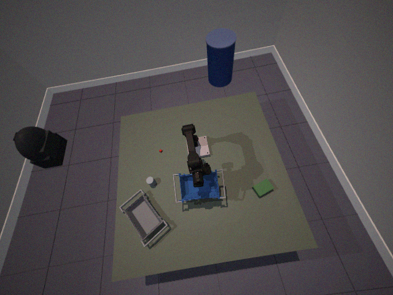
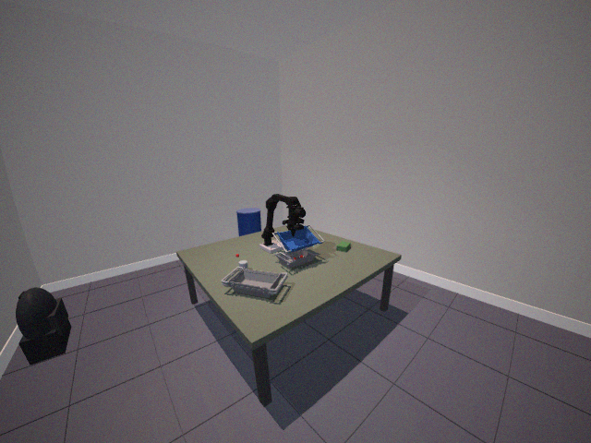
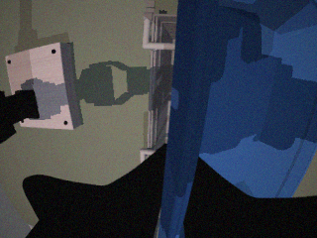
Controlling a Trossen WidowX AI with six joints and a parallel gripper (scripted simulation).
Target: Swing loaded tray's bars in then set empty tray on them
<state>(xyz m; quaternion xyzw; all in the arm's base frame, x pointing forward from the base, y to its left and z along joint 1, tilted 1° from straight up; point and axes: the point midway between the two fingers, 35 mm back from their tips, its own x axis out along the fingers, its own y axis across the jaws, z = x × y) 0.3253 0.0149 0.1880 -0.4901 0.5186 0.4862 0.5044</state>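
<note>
Right now my gripper tip is 70 mm short of the blue tray. The rest, counted from my gripper tip: green block (440 mm to the left, 160 mm below, 110 mm ahead); red block (320 mm behind, 300 mm to the right, 170 mm below).
</note>
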